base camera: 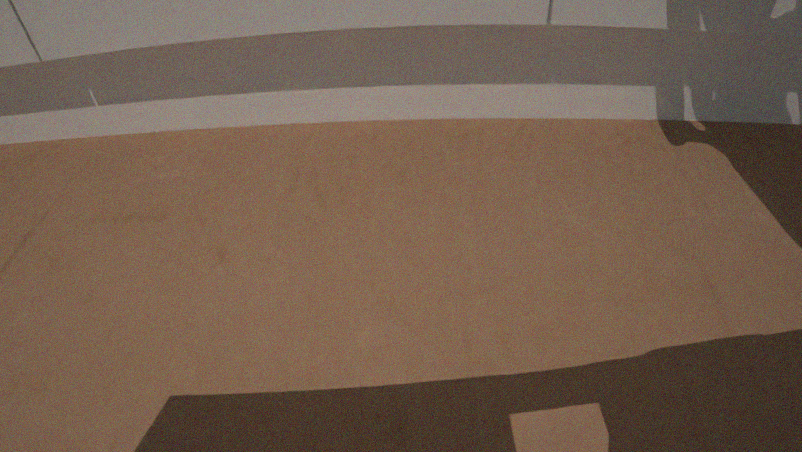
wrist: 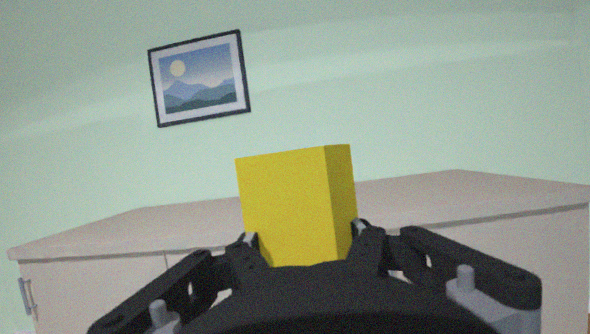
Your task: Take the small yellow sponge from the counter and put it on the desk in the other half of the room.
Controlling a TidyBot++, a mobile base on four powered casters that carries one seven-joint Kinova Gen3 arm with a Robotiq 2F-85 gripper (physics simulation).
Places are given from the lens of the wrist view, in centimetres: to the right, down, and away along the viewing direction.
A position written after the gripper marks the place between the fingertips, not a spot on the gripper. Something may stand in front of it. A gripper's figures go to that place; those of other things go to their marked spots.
gripper (wrist: 303,231): 1, 5, 16
small yellow sponge (wrist: 301,203): 0, 2, 12
beige counter (wrist: 530,223): 63, 15, 55
The marked spots on the beige counter and the small yellow sponge are 77 cm apart.
